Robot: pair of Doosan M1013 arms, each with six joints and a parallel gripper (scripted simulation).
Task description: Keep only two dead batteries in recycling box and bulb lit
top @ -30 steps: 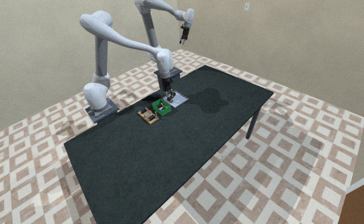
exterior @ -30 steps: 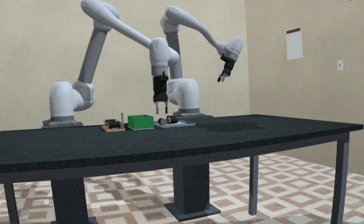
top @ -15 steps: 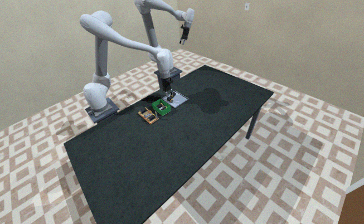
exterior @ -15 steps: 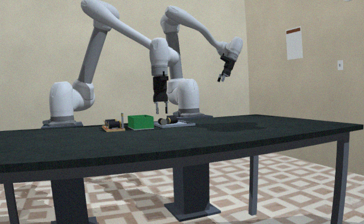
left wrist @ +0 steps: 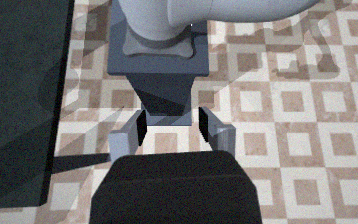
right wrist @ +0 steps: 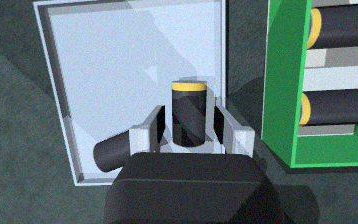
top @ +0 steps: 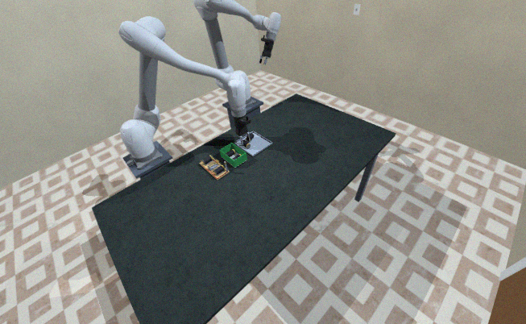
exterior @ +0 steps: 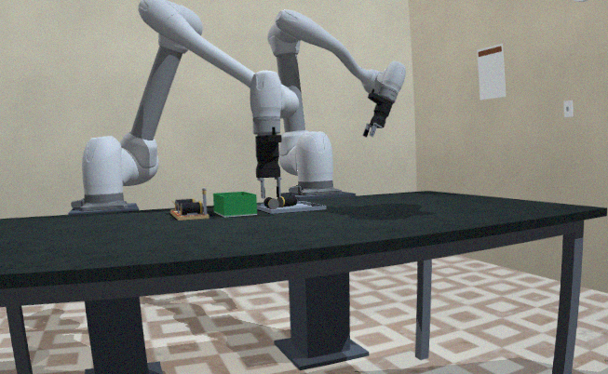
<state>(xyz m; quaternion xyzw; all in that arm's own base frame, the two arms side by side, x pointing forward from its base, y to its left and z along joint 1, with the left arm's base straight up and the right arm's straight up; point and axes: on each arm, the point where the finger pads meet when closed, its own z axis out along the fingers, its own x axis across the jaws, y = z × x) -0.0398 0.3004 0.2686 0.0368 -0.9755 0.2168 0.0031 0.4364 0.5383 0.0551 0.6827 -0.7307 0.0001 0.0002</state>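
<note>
The grey tray is 50 mm to the left of my right hand, 50 mm below it and 20 mm ahead of it. Round my right hand: green recycling box: 130 mm to the right, 40 mm below, 30 mm ahead.
</note>
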